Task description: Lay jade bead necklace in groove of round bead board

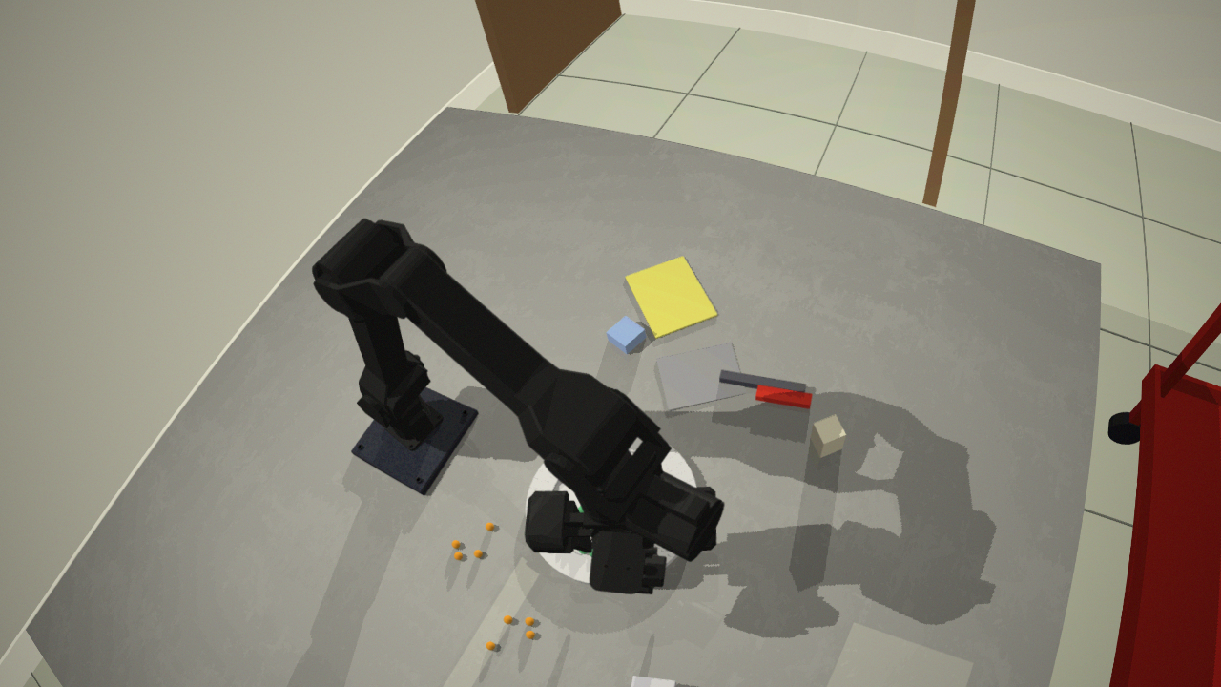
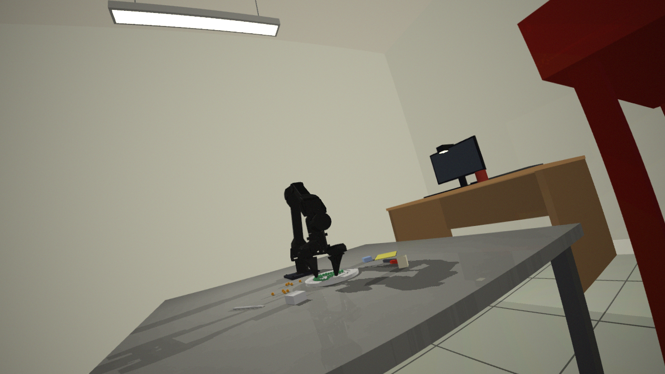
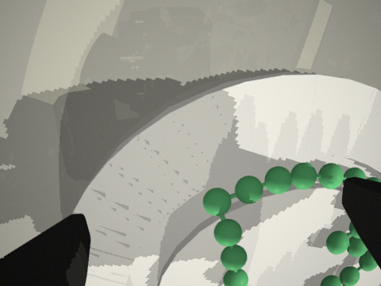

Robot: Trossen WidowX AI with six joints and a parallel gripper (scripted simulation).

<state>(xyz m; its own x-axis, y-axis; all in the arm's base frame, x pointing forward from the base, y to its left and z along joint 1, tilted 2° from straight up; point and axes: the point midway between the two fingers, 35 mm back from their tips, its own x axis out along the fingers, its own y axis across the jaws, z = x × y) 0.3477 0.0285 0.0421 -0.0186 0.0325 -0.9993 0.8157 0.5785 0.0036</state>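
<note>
My gripper tip is now 6 cm past the inner disc, 3 cm to the right of it and 1 cm above it. Round my gripper tip: grey sheet: 24 cm to the left, 7 cm behind, 2 cm below; then cream cube: 24 cm to the left, 11 cm ahead; then bead board: 6 cm behind, 3 cm to the left, 2 cm below.
</note>
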